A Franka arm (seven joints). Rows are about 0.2 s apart.
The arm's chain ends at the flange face. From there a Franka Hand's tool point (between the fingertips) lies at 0.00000 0.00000 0.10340 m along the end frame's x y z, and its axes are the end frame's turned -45 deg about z.
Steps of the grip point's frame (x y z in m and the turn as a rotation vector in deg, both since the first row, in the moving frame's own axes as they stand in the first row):
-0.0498, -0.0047, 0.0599, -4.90, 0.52, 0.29
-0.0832, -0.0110, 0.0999, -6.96, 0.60, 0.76
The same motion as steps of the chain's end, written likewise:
-0.0454, 0.0263, 0.0603, -3.10, 3.83, 0.29
-0.0762, 0.0429, 0.1007, -4.50, 5.35, 0.76

